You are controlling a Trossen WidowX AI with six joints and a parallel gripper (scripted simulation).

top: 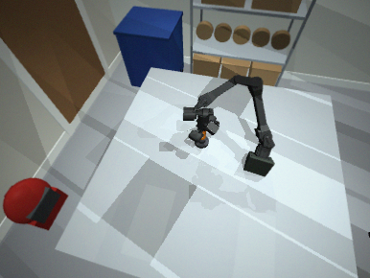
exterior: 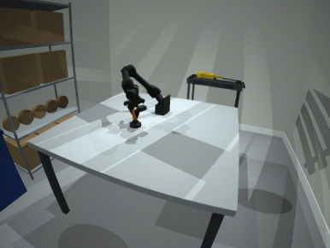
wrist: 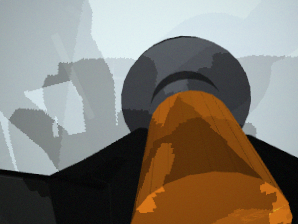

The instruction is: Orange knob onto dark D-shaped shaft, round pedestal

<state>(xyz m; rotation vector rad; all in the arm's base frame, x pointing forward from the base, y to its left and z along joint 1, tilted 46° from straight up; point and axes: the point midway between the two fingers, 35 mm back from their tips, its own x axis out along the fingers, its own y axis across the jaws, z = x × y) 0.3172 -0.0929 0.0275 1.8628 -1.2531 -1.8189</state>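
My gripper tip is now 40 mm above the dark round pedestal. The rest, counted from my gripper tip: orange knob: 20 mm above.
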